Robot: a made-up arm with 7 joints. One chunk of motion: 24 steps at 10 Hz.
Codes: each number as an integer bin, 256 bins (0 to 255) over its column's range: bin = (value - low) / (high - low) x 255, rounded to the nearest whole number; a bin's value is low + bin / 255 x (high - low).
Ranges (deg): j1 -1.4..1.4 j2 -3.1..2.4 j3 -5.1..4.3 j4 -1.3..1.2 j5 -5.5..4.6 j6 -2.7..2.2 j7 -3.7..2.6
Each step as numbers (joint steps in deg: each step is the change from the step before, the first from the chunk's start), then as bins.
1 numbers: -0.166 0.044 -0.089 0.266 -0.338 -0.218 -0.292
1 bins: 112 146 136 160 130 129 138
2 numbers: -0.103 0.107 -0.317 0.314 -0.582 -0.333 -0.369
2 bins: 118 149 130 165 124 123 135
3 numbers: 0.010 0.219 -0.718 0.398 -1.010 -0.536 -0.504
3 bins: 128 154 119 173 113 113 129
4 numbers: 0.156 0.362 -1.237 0.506 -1.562 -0.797 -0.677
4 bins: 142 161 105 184 99 99 122
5 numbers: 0.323 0.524 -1.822 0.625 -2.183 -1.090 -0.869
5 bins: 157 168 89 196 84 84 115
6 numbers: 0.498 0.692 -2.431 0.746 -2.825 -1.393 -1.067
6 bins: 173 176 72 209 68 68 107
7 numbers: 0.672 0.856 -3.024 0.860 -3.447 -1.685 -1.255
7 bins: 189 183 56 220 52 53 99
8 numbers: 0.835 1.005 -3.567 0.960 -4.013 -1.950 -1.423
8 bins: 204 190 42 231 38 39 92
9 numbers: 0.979 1.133 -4.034 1.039 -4.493 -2.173 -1.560
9 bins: 217 196 29 239 25 27 87
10 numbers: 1.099 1.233 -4.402 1.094 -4.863 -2.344 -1.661
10 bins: 228 201 19 244 16 19 83
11 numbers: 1.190 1.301 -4.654 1.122 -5.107 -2.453 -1.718
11 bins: 236 204 12 247 10 13 80
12 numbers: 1.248 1.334 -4.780 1.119 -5.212 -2.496 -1.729
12 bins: 241 206 9 247 7 11 80
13 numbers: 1.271 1.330 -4.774 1.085 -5.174 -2.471 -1.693
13 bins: 243 205 9 243 8 12 81
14 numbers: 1.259 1.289 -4.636 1.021 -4.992 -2.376 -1.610
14 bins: 242 203 13 237 13 17 85
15 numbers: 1.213 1.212 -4.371 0.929 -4.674 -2.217 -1.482
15 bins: 238 200 20 227 21 25 90
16 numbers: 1.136 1.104 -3.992 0.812 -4.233 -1.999 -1.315
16 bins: 231 195 30 215 32 36 97
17 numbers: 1.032 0.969 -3.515 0.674 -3.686 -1.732 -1.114
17 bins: 221 189 43 201 46 50 105
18 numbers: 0.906 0.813 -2.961 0.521 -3.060 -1.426 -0.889
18 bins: 210 181 58 186 62 66 114
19 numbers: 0.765 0.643 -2.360 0.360 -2.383 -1.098 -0.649
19 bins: 197 174 74 169 79 83 123
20 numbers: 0.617 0.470 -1.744 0.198 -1.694 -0.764 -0.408
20 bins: 184 166 91 153 96 101 133
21 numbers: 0.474 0.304 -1.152 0.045 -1.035 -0.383 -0.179
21 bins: 171 158 107 137 113 121 143
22 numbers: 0.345 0.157 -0.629 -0.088 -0.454 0.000 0.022
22 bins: 159 151 121 124 127 141 151
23 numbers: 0.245 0.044 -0.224 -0.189 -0.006 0.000 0.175
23 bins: 150 146 132 113 139 141 157
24 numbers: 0.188 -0.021 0.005 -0.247 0.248 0.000 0.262
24 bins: 145 143 138 107 145 141 160
